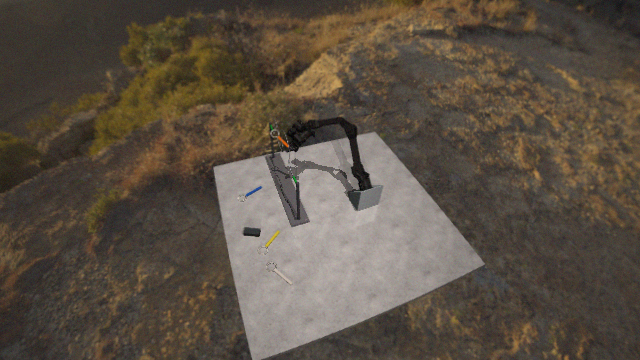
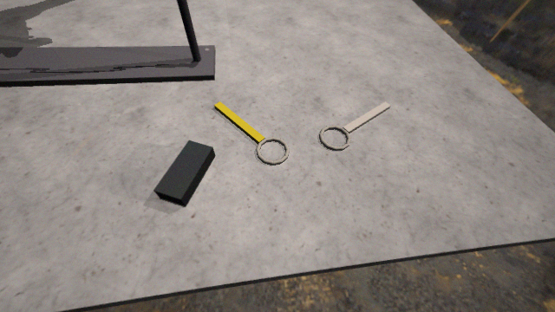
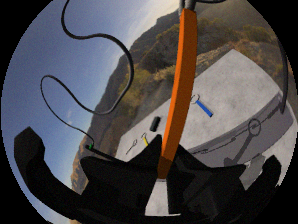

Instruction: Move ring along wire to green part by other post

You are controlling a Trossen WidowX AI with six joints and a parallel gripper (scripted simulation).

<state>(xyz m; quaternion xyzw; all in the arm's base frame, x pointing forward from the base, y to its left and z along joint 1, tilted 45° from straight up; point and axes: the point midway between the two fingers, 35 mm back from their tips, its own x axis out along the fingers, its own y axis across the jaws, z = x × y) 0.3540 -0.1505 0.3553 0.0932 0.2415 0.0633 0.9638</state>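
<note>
Right now the orange-handled ring is 80 mm to the right of my gripper tip, 50 mm above it and 20 mm ahead of it. From my gripper tip the other things lie so: black block (350 mm to the left, 310 mm ahead, 230 mm below); blue-handled ring (280 mm ahead, 240 mm below, 50 mm to the left); yellow-handled ring (450 mm to the left, 240 mm below, 240 mm ahead).
</note>
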